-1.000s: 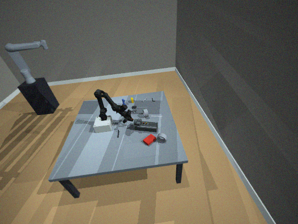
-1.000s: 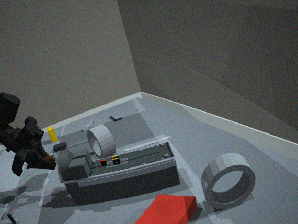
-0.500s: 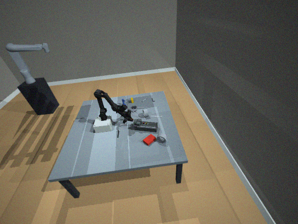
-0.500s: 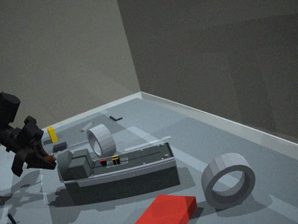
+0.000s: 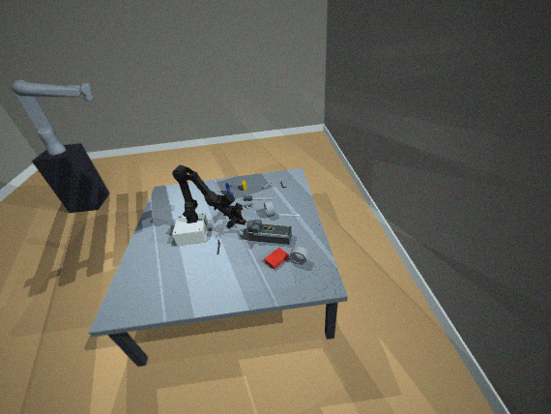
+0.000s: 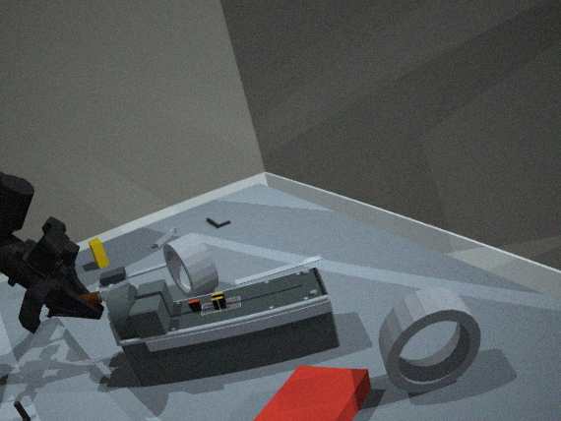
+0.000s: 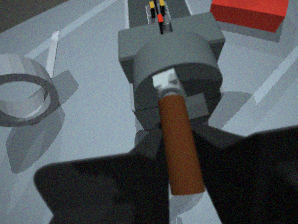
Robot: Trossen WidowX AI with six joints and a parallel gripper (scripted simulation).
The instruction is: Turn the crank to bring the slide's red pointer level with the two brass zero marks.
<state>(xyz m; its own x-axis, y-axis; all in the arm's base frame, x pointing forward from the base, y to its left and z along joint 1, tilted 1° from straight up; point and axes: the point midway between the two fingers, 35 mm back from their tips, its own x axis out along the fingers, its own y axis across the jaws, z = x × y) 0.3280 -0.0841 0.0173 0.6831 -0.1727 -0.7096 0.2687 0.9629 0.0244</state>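
Right now the red pointer is 130 mm ahead of my gripper tip, 50 mm to the right of it and 10 mm below it. Round my gripper tip: brown handle (20 mm behind, 20 mm above); yellow block (540 mm to the left, 60 mm below, 20 mm behind); blue clamp (490 mm to the left, 140 mm behind, 40 mm below).
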